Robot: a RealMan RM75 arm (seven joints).
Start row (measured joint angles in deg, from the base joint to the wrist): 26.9, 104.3, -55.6, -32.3, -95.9, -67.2, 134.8
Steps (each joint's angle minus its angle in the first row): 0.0, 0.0, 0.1, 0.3, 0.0, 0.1, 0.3; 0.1, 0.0, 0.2, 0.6, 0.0, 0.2, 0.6; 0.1, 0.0, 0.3, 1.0, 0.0, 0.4, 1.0; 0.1, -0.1, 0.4, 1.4, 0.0, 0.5, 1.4; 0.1, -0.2, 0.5, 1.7, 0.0, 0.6, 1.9; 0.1, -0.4, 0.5, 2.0, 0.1, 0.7, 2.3; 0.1, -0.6, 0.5, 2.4, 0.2, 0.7, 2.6; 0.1, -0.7, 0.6, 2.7, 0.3, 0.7, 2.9; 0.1, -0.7, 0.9, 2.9, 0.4, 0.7, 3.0; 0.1, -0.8, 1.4, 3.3, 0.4, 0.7, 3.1; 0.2, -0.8, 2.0, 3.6, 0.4, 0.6, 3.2; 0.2, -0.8, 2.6, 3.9, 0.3, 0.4, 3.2
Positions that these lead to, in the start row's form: 26.9, 104.3, -55.5, -32.0, -95.9, -67.1, 135.1; 27.0, 104.3, -55.4, -31.7, -95.9, -67.0, 135.4; 27.0, 104.3, -55.3, -31.3, -95.9, -66.8, 135.8; 27.0, 104.2, -55.2, -30.9, -95.9, -66.7, 136.2; 27.0, 104.1, -55.1, -30.6, -95.9, -66.6, 136.7; 27.0, 103.9, -55.1, -30.3, -95.8, -66.5, 137.1; 27.0, 103.7, -55.1, -29.9, -95.7, -66.5, 137.4; 27.0, 103.6, -55.0, -29.6, -95.6, -66.5, 137.7; 27.0, 103.6, -54.7, -29.4, -95.5, -66.5, 137.8; 27.0, 103.5, -54.2, -29.0, -95.5, -66.5, 137.9; 27.1, 103.5, -53.6, -28.7, -95.5, -66.6, 138.0; 27.1, 103.5, -53.0, -28.4, -95.6, -66.8, 138.0
